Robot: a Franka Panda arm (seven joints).
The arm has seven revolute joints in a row. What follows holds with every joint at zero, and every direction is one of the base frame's.
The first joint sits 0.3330 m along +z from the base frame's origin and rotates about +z.
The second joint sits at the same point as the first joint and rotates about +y.
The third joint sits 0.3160 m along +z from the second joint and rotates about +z.
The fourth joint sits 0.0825 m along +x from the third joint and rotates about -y.
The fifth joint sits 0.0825 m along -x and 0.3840 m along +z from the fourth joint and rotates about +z.
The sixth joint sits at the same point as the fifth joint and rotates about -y.
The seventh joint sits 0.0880 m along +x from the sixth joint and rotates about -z.
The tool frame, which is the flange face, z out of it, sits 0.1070 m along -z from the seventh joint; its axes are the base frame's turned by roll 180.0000, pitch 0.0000 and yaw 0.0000 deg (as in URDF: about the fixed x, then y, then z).
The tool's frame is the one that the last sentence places.
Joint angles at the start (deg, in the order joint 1, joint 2, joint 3, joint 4, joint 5, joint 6, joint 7):
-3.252, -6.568, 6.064, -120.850, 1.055, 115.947, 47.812
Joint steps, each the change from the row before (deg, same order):
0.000, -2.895, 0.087, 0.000, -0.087, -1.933, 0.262
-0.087, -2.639, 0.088, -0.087, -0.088, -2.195, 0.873
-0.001, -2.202, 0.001, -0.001, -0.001, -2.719, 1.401
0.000, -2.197, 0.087, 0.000, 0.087, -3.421, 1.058
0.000, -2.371, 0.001, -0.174, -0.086, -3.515, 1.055
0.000, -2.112, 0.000, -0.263, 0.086, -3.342, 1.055
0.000, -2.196, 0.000, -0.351, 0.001, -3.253, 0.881
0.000, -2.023, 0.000, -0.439, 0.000, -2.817, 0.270
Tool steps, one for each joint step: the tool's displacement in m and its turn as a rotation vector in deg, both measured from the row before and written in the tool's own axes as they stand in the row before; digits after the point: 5 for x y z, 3 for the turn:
-0.00804, 0.00657, -0.02307, 0.453, 0.911, 0.124
-0.00784, 0.00776, -0.01927, 0.015, 0.499, 0.840
-0.00777, 0.00808, -0.01497, -0.549, -0.172, 1.413
-0.00956, 0.00928, -0.01336, -1.061, -0.656, 1.022
-0.00989, 0.01168, -0.01249, -1.248, -0.565, 1.076
-0.00957, 0.01150, -0.00918, -1.278, -0.803, 1.124
-0.00981, 0.01251, -0.00841, -1.275, -0.661, 0.950
-0.00898, 0.01191, -0.00630, -1.126, -0.562, 0.347

